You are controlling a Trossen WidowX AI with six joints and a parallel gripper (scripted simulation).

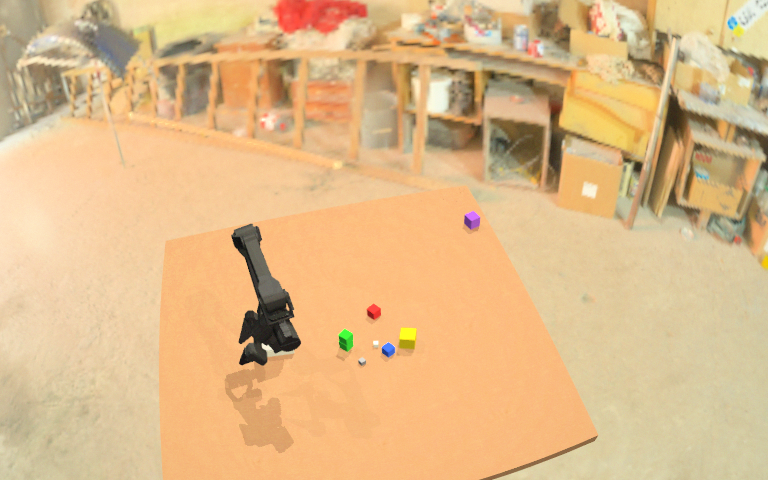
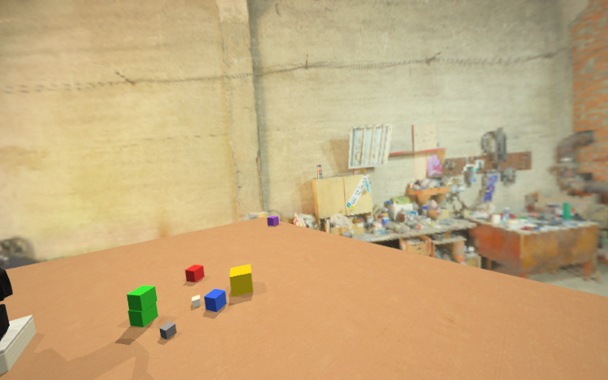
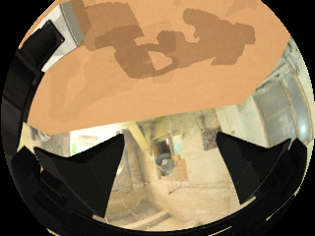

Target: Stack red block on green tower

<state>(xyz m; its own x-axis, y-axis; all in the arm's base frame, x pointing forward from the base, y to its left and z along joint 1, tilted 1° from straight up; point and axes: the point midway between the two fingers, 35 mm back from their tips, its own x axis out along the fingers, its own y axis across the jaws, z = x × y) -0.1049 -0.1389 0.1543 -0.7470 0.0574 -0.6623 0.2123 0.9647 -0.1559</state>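
My gripper tip is 460 mm short of the red block, 140 mm to the right of it and 150 mm above it. Round my gripper tip: small grey cube (350 mm ahead, 30 mm to the right, 160 mm below); small white cube (420 mm ahead, 10 mm to the left, 160 mm below); blue block (440 mm ahead, 30 mm to the right, 150 mm below).
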